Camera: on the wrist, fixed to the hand. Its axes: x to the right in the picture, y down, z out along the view.
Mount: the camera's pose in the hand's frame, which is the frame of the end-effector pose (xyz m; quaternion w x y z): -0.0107 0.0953 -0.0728 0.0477 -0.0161 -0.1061 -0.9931
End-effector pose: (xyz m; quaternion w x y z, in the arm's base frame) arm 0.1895 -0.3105 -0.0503 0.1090 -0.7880 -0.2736 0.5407
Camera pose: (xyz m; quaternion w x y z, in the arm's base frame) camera 0.2829 -0.3861 -0.0579 0.5004 0.2897 -0.8159 -0.0033
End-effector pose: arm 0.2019 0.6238 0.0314 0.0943 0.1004 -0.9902 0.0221
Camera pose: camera 0.2061 0.7237 0.0984 0.0770 -0.9890 -0.0421 0.1192
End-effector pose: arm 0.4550 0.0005 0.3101 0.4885 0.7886 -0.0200 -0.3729
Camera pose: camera 0.5232 0.0100 0.4088 0.3364 -0.0100 -0.7364 0.5869
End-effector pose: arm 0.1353 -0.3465 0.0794 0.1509 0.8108 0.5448 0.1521
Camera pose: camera 0.1813 -0.3851 0.1837 0.2291 -0.4886 0.8127 -0.2198
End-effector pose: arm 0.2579 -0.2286 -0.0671 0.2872 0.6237 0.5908 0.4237
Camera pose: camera 0.2424 -0.2625 0.0474 0.5072 -0.5166 0.6103 -0.3217
